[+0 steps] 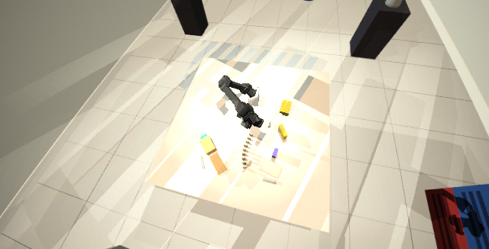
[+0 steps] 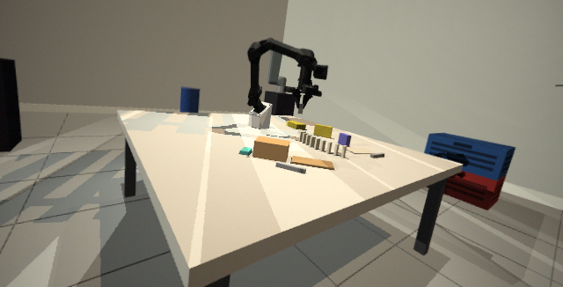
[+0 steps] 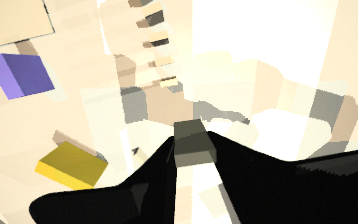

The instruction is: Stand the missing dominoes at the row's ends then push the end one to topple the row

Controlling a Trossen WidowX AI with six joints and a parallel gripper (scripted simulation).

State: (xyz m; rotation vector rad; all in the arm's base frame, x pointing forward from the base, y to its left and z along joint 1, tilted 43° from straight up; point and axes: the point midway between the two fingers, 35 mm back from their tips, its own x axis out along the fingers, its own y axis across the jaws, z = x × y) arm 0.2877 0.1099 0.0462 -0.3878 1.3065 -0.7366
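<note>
Now: gripper tip 24 cm to the right of the yellow block, 13 cm above it and 4 cm past it. The rest, counted from my gripper tip: box: 29 cm to the right, 20 cm ahead, 13 cm below; then pale flat tile: 24 cm ahead, 20 cm to the left, 16 cm below; then purple cube: 22 cm to the left, 14 cm ahead, 13 cm below.
</note>
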